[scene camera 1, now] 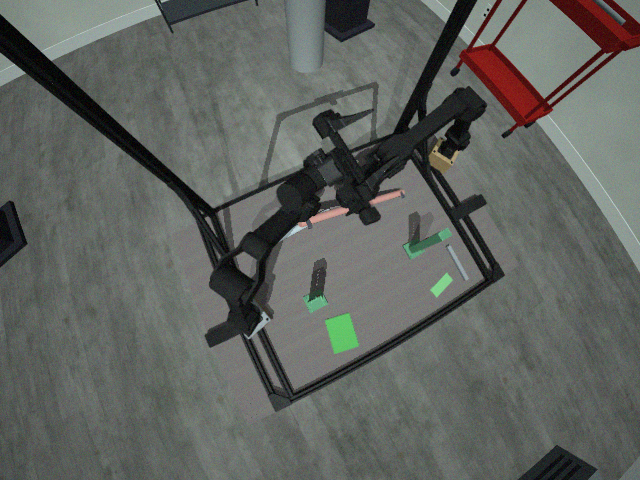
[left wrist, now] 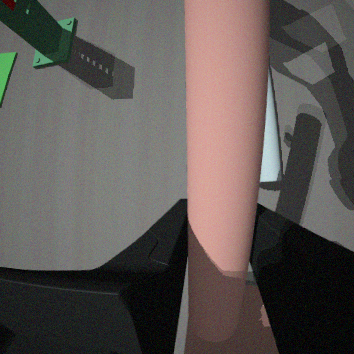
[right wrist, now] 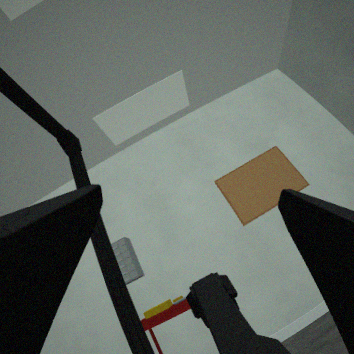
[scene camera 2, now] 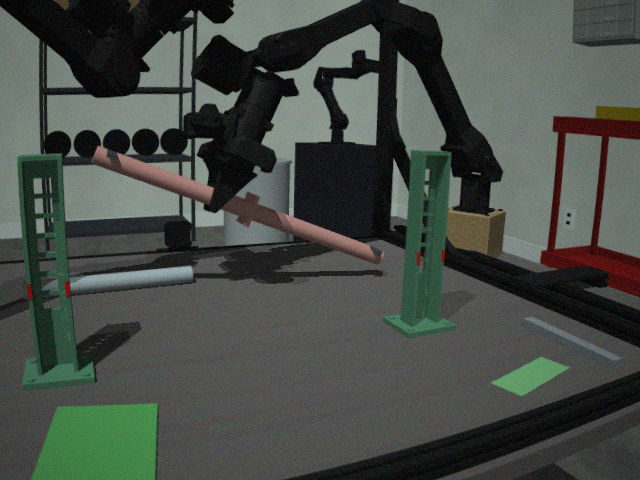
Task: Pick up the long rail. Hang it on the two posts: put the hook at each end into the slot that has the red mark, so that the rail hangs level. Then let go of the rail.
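Places are measured from the left arm's base along level axes (x ahead, y left, z up), in metres.
Pixels of known places: left gripper, between the fingertips: [scene camera 1: 344, 212] [left wrist: 213, 206] [scene camera 2: 209, 211]; right gripper, between the fingertips: [scene camera 1: 386, 133] [right wrist: 192, 195]; left arm's base, origin of its link: [scene camera 1: 446, 150] [scene camera 2: 473, 210]; right arm's base, origin of its link: [scene camera 1: 250, 318].
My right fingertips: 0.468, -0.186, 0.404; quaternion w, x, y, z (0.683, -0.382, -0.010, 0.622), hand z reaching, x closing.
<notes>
For each thing: its top centre in the pictures, then the offset to it from my right fingertips, as dx, dy, dz. "spot": a spot on its surface instead.
- pale tube, centre of its top: [left wrist: 258, 57] [scene camera 2: 108, 273] [scene camera 1: 300, 225] +0.119, -0.128, -0.466
- thin grey bar, centre of its top: [scene camera 2: 569, 336] [scene camera 1: 458, 262] -0.108, +0.455, -0.481
- large green patch, a spot on its surface: [scene camera 2: 103, 439] [scene camera 1: 342, 331] spot: +0.348, +0.205, -0.488
- smaller green patch, a spot on its surface: [scene camera 2: 532, 376] [scene camera 1: 441, 285] spot: +0.006, +0.440, -0.491
The long pink rail [scene camera 1: 330, 214] [scene camera 2: 320, 235] [left wrist: 225, 125] is held in the air, clear of both posts. In scene camera 2 it slants, its left end higher than its right. My left gripper [scene camera 2: 219, 198] [left wrist: 213, 206] is shut on the rail near its middle. Two green slotted posts stand upright: one [scene camera 1: 315, 302] [scene camera 2: 61, 217] at the left, the other [scene camera 1: 431, 241] [scene camera 2: 439, 217] [left wrist: 30, 27] at the right. Red marks show low on each in scene camera 2. My right gripper [right wrist: 192, 195] is open and empty, raised high. The rail's hooks are hard to make out.
A pale tube [scene camera 1: 294, 230] [scene camera 2: 144, 279] [left wrist: 271, 140] lies on the table behind the left post. A thin grey bar [scene camera 1: 457, 262] [scene camera 2: 571, 338] lies at the right. A large green patch [scene camera 1: 341, 333] [scene camera 2: 103, 439] and a smaller green patch [scene camera 1: 442, 285] [scene camera 2: 532, 376] lie nearer the front edge.
</notes>
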